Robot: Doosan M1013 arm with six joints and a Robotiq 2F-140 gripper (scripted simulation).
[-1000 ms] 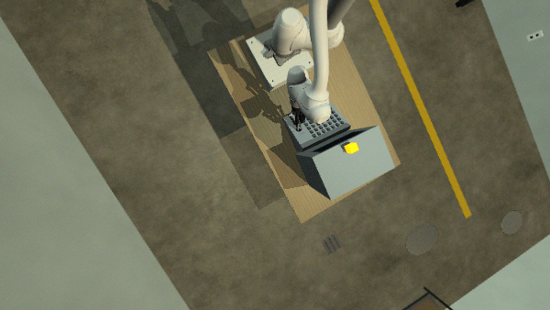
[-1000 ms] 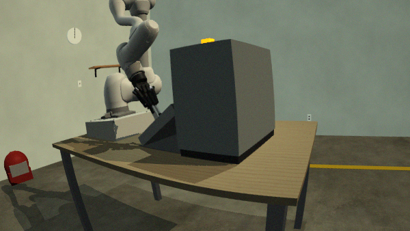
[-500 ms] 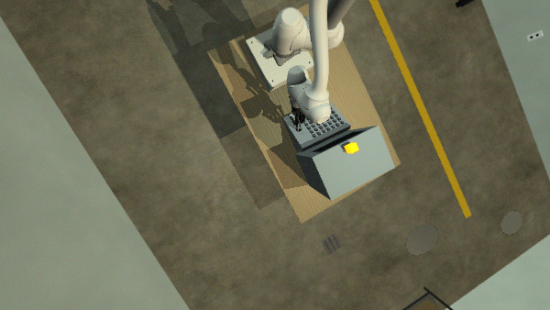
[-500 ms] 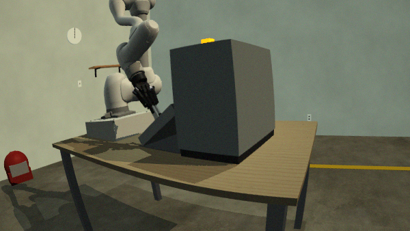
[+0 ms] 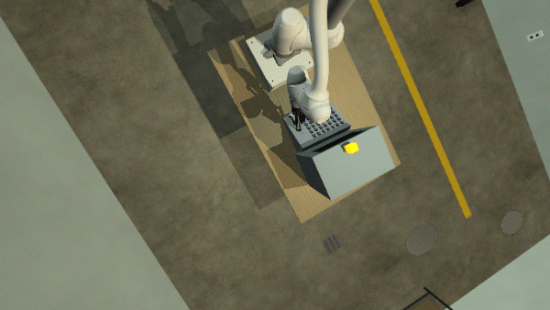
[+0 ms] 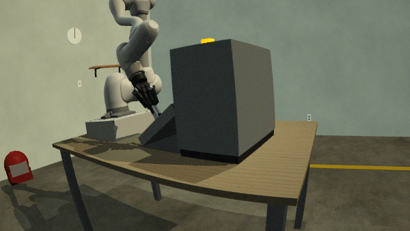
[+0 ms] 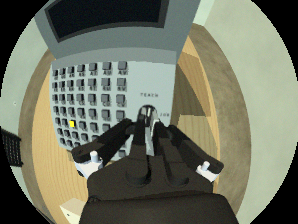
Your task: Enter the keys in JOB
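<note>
My gripper is now 20 mm short of the black selector knob and 20 mm above it. Also, from my hand: key: 190 mm to the left, 50 mm below, 20 mm ahead; then sloped keypad: 100 mm to the left, 70 mm below, 60 mm ahead.
</note>
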